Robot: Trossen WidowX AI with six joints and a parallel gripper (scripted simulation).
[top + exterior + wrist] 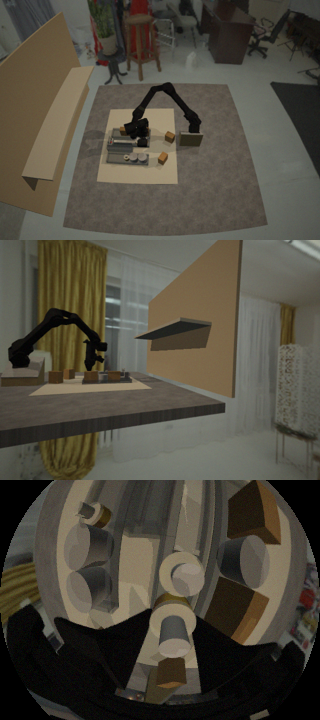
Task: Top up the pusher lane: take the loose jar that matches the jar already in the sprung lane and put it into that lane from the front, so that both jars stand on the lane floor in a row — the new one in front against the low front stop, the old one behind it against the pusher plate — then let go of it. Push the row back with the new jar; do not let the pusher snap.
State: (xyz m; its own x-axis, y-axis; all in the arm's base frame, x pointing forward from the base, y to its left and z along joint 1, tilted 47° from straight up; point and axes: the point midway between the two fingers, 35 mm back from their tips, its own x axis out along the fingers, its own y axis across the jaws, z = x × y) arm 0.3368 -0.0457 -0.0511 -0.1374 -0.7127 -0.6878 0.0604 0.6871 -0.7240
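My gripper tip is now 50 mm short of the beige mat, 50 mm above it and 20 mm to the left of it. From my gripper tip the other things lie so: small pale jar (120 mm to the left, 120 mm ahead, 10 mm below); then wall shelf (500 mm ahead, 320 mm above, 40 mm to the right); then grey lane rack (150 mm ahead, 30 mm below, 10 mm to the left).
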